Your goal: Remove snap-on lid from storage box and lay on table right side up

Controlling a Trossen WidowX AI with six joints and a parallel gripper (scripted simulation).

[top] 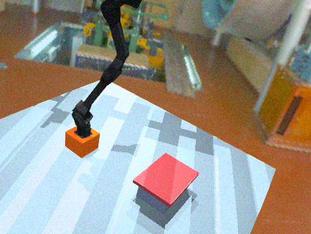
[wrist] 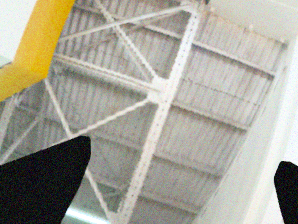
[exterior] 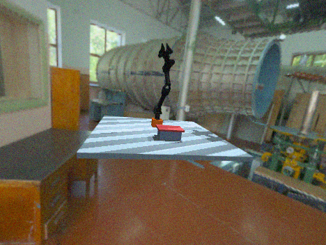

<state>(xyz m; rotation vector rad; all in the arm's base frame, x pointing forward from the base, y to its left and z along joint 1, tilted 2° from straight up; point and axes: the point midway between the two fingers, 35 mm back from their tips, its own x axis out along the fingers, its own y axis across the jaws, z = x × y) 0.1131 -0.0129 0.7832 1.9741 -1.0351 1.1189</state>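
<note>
Now: the red lid 34 cm ahead of my gripper tip, 11 cm to the left of it and 81 cm below it. Round my gripper tip: storage box (34 cm ahead, 11 cm to the left, 86 cm below).
</note>
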